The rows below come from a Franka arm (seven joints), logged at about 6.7 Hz.
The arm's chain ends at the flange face. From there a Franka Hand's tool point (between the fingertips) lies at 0.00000 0.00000 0.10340 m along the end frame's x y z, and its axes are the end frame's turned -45 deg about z.
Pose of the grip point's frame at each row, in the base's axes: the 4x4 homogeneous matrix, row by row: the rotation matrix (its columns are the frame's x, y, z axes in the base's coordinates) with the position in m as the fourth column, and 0 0 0 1 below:
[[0.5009 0.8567 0.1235 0.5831], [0.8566 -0.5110 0.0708 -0.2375], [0.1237 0.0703 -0.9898 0.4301], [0 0 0 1]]
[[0.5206 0.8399 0.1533 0.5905], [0.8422 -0.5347 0.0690 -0.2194], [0.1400 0.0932 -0.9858 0.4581], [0 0 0 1]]
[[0.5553 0.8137 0.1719 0.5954], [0.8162 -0.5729 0.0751 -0.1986], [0.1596 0.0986 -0.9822 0.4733], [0 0 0 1]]
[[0.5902 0.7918 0.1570 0.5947], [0.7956 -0.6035 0.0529 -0.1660], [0.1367 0.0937 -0.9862 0.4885], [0 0 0 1]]
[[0.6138 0.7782 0.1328 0.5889], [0.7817 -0.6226 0.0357 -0.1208], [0.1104 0.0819 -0.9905 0.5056], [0 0 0 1]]
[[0.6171 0.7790 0.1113 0.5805], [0.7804 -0.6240 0.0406 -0.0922], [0.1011 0.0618 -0.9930 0.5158], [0 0 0 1]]
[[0.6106 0.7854 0.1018 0.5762], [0.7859 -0.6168 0.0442 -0.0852], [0.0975 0.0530 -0.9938 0.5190], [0 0 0 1]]
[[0.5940 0.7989 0.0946 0.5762], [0.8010 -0.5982 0.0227 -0.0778], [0.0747 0.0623 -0.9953 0.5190], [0 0 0 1]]
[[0.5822 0.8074 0.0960 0.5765], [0.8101 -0.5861 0.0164 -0.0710], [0.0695 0.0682 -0.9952 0.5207], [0 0 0 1]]
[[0.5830 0.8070 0.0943 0.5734], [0.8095 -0.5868 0.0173 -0.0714], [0.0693 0.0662 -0.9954 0.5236], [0 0 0 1]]
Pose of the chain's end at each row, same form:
[[0.9600 0.2516 0.1235 0.5703], [0.2444 -0.9670 0.0708 -0.2448], [0.1372 -0.0378 -0.9898 0.5324], [0 0 0 1]]
[[0.9620 0.2258 0.1533 0.5746], [0.2174 -0.9736 0.0690 -0.2265], [0.1649 -0.0331 -0.9858 0.5600], [0 0 0 1]]
[[0.9680 0.1827 0.1719 0.5776], [0.1720 -0.9822 0.0751 -0.2064], [0.1826 -0.0431 -0.9822 0.5749], [0 0 0 1]]
[[0.9772 0.1426 0.1570 0.5785], [0.1358 -0.9893 0.0529 -0.1715], [0.1629 -0.0304 -0.9862 0.5905], [0 0 0 1]]
[[0.9843 0.1162 0.1328 0.5752], [0.1125 -0.9930 0.0357 -0.1245], [0.1360 -0.0202 -0.9905 0.6080], [0 0 0 1]]
[[0.9872 0.1145 0.1113 0.5690], [0.1106 -0.9931 0.0406 -0.0964], [0.1152 -0.0278 -0.9930 0.6185], [0 0 0 1]]
[[0.9871 0.1236 0.1018 0.5657], [0.1196 -0.9919 0.0442 -0.0898], [0.1064 -0.0315 -0.9938 0.6218], [0 0 0 1]]
[[0.9849 0.1449 0.0946 0.5664], [0.1434 -0.9894 0.0227 -0.0801], [0.0969 -0.0088 -0.9953 0.6219], [0 0 0 1]]
[[0.9826 0.1592 0.0960 0.5666], [0.1584 -0.9873 0.0164 -0.0727], [0.0974 -0.0009 -0.9952 0.6236], [0 0 0 1]]
[[0.9829 0.1584 0.0943 0.5636], [0.1575 -0.9873 0.0173 -0.0732], [0.0958 -0.0022 -0.9954 0.6265], [0 0 0 1]]

